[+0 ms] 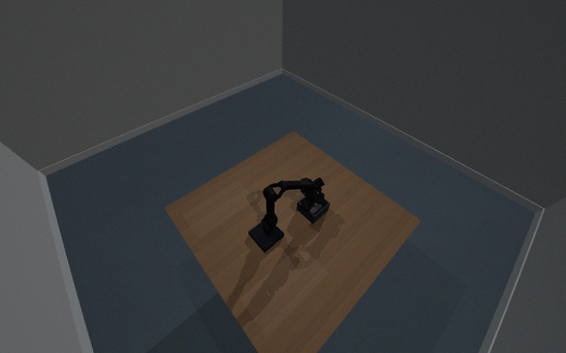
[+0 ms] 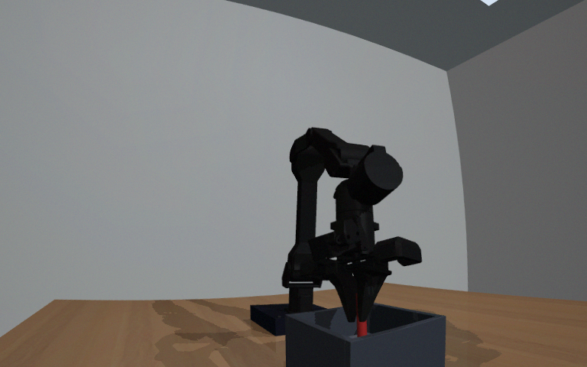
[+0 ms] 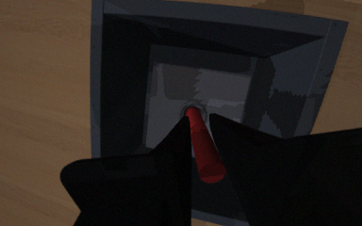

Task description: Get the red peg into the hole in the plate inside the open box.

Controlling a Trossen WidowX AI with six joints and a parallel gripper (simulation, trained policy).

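Right now my gripper tip is 1 cm to the right of the red peg. The rest, counted from my gripper tip: dark box (1 cm ahead, 1 cm to the left, 6 cm below); then plate (1 cm ahead, 1 cm to the left, 5 cm below).
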